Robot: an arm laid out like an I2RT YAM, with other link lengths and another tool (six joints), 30 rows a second.
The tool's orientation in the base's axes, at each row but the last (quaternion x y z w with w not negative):
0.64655, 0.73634, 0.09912, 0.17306
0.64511, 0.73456, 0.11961, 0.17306
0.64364, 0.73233, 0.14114, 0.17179
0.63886, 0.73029, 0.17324, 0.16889
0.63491, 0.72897, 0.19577, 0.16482
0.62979, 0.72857, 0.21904, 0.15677
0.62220, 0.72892, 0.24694, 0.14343
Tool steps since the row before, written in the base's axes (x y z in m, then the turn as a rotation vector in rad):
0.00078, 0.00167, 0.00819, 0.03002, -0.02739, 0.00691
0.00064, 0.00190, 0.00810, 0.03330, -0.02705, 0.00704
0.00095, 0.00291, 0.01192, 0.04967, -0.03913, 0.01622
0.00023, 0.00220, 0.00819, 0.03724, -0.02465, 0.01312
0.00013, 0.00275, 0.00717, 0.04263, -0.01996, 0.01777
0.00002, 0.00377, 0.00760, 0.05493, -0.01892, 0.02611
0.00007, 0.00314, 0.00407, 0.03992, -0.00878, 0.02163
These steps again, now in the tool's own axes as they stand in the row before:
0.00053, 0.00399, -0.00737, -0.03102, 0.02616, 0.00727
0.00100, 0.00408, -0.00721, -0.03105, 0.02923, 0.00848
0.00194, 0.00633, -0.01037, -0.04550, 0.04620, 0.00747
0.00195, 0.00431, -0.00704, -0.02949, 0.03567, 0.00493
0.00276, 0.00398, -0.00596, -0.02556, 0.04316, 0.00388
0.00408, 0.00436, -0.00603, -0.02608, 0.05803, 0.00308
0.00346, 0.00258, -0.00280, -0.01383, 0.04412, 0.00092

